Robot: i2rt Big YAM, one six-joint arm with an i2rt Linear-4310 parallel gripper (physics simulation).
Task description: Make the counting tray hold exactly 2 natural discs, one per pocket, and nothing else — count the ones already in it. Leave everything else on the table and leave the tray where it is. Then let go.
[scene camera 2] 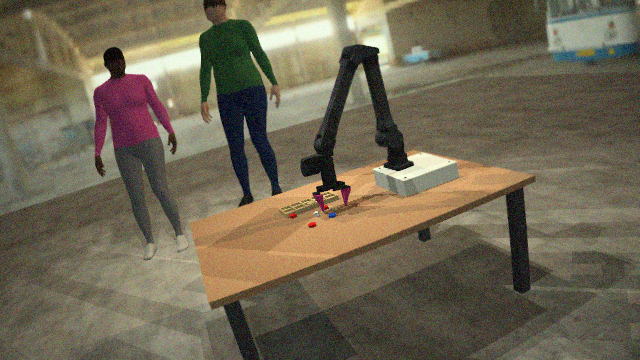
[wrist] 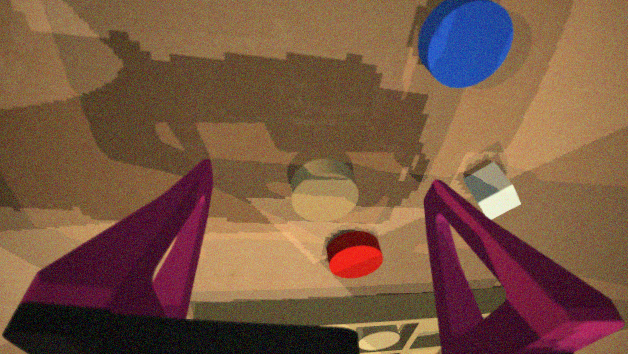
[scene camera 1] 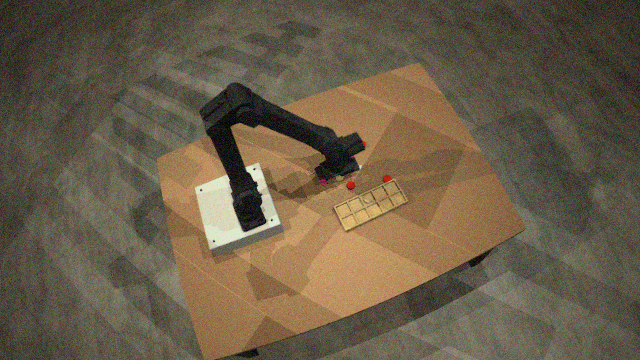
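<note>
My gripper (scene camera 1: pixel 341 175) (scene camera 2: pixel 334 208) (wrist: pixel 324 180) is open, its magenta fingers wide apart and pointing down. A natural disc (scene camera 1: pixel 340 178) (wrist: pixel 325 201) lies flat on the table, between and below the fingertips in the wrist view; nothing is held. The tan counting tray (scene camera 1: pixel 377 216) (wrist: pixel 310 311) has two rows of pockets. A second natural disc (scene camera 1: pixel 368 199) (wrist: pixel 379 340) lies in one pocket of the row nearer the gripper. The black gripper body hides part of the tray in the wrist view.
A red disc (scene camera 1: pixel 350 185) (wrist: pixel 355 261) lies between the loose natural disc and the tray. Another red disc (scene camera 1: pixel 387 178) (scene camera 2: pixel 293 216) is beside the tray's edge, a third (scene camera 2: pixel 312 225) farther off. A blue disc (scene camera 2: pixel 332 215) (wrist: pixel 470 45) and white cube (scene camera 2: pixel 316 214) (wrist: pixel 492 190) lie near the fingers.
</note>
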